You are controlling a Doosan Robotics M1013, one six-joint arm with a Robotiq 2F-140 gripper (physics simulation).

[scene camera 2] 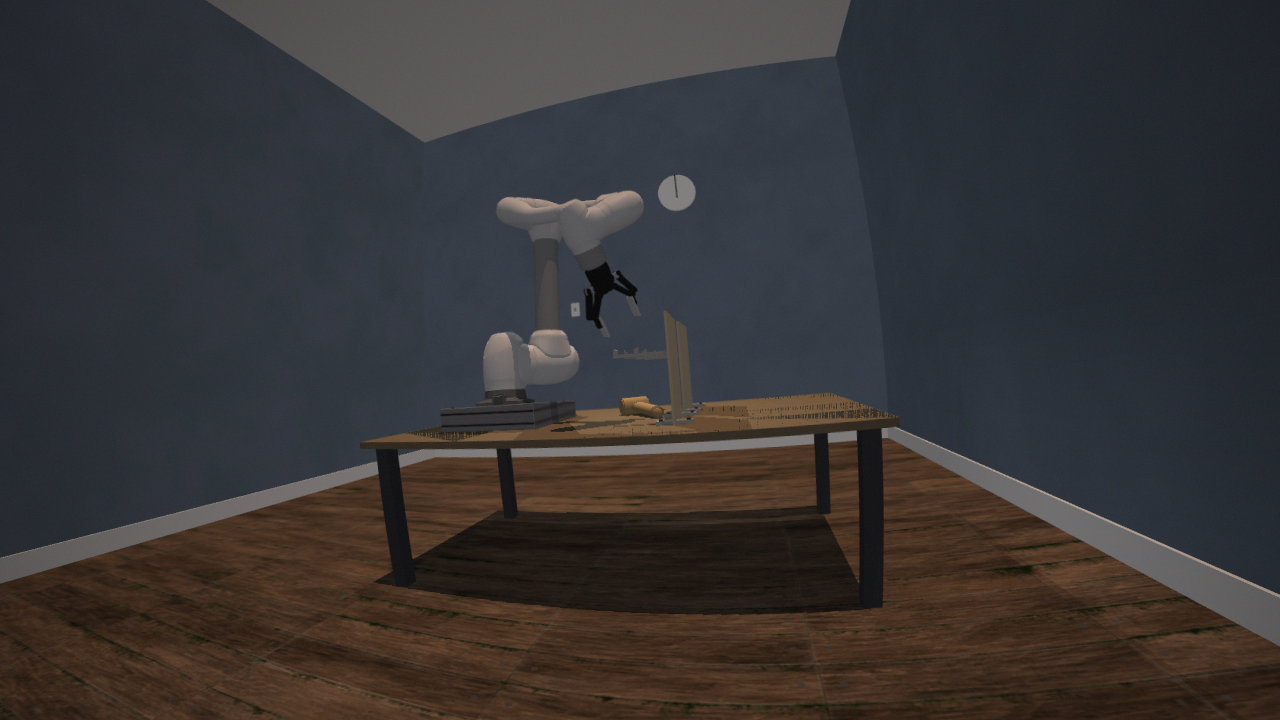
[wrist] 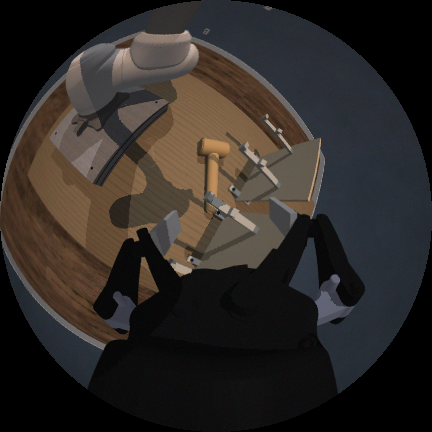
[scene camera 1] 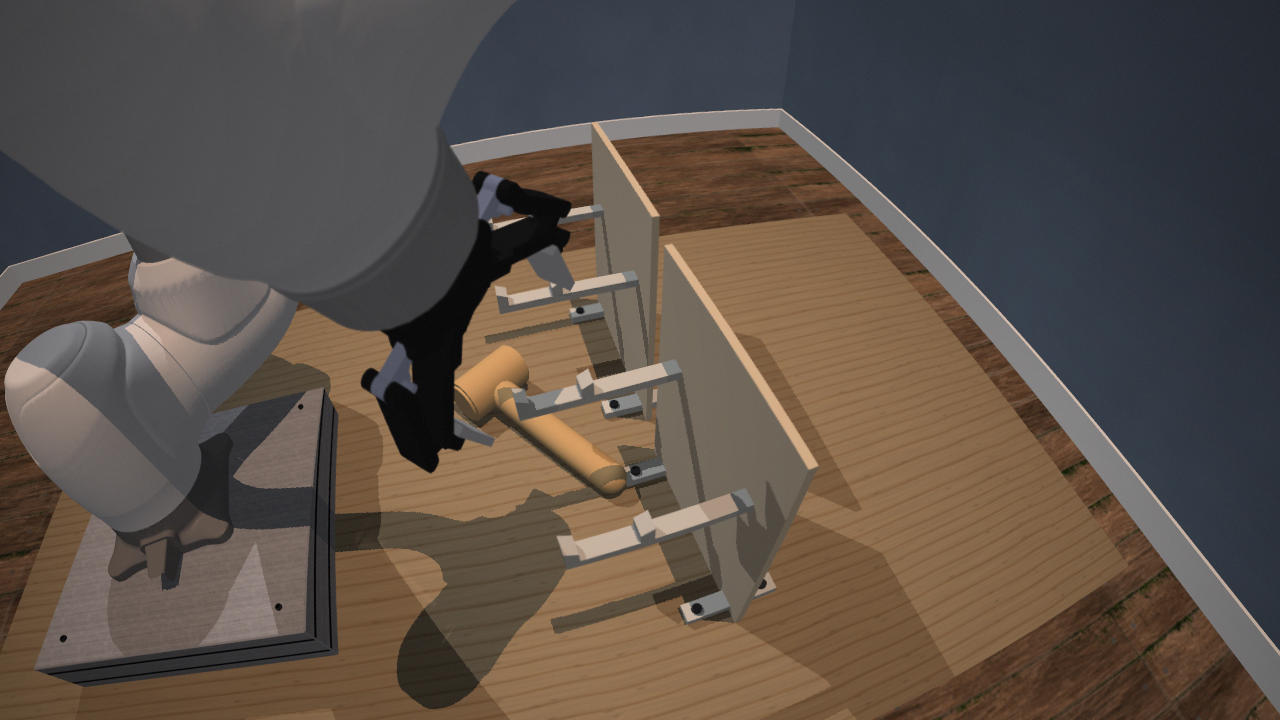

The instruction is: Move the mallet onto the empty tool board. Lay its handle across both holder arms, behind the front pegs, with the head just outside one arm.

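Seen in the pictures: gripper, fingertip midpoint: (scene camera 2: 622, 325) (wrist: 223, 213) (scene camera 1: 516, 355); arm's base, origin of the base link: (wrist: 98, 107) (scene camera 1: 176, 505).
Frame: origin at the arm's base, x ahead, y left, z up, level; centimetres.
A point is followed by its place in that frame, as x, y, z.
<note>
The orange wooden mallet (scene camera 1: 561, 440) @[53.0, -10.4, -2.9] (scene camera 2: 634, 405) @[48.5, -1.9, -3.4] (wrist: 212, 172) @[51.3, -5.7, -2.5] lies flat on the table, its handle end close to a foot of the near tool board (scene camera 1: 742, 429) @[61.3, -31.9, 19.4] (wrist: 250, 245) @[62.5, -23.6, 14.3]. The far tool board (scene camera 1: 626, 210) @[67.1, -1.0, 20.5] (wrist: 290, 172) @[67.3, 0.1, 16.4] stands beside it. Both boards are upright and hold no tool. The near board has two pegged holder arms (scene camera 1: 617, 385) @[56.7, -19.0, 14.2] (scene camera 1: 662, 528) @[52.9, -34.2, 14.1]; one overhangs the mallet in scene camera 1. The far board's holder arms (wrist: 261, 166) @[57.4, -4.2, 14.9] (wrist: 278, 135) @[61.3, 11.6, 14.0] also show. My gripper (scene camera 1: 520, 351) @[47.4, -20.4, 23.9] (scene camera 2: 619, 320) @[47.4, -20.4, 23.9] (wrist: 223, 213) @[47.4, -20.4, 23.9] is open and empty, above the mallet and the holder arms.
The robot's base plate (scene camera 1: 80, 626) @[-13.3, -13.4, 0.8] (scene camera 2: 487, 416) @[-0.1, -20.9, -2.2] (wrist: 65, 150) @[-1.9, -18.8, 1.1] sits on the wooden table (scene camera 1: 948, 402) @[108.5, -30.1, -7.1] (scene camera 2: 626, 438) @[47.7, -54.4, -7.5] (wrist: 190, 110) @[32.8, 17.2, -7.1], on the far side of the mallet from the boards. Clamp-like feet (scene camera 1: 700, 609) @[57.2, -37.0, -5.4] (wrist: 193, 260) @[57.9, -36.8, -5.9] jut out below the boards. Blue walls surround the table.
</note>
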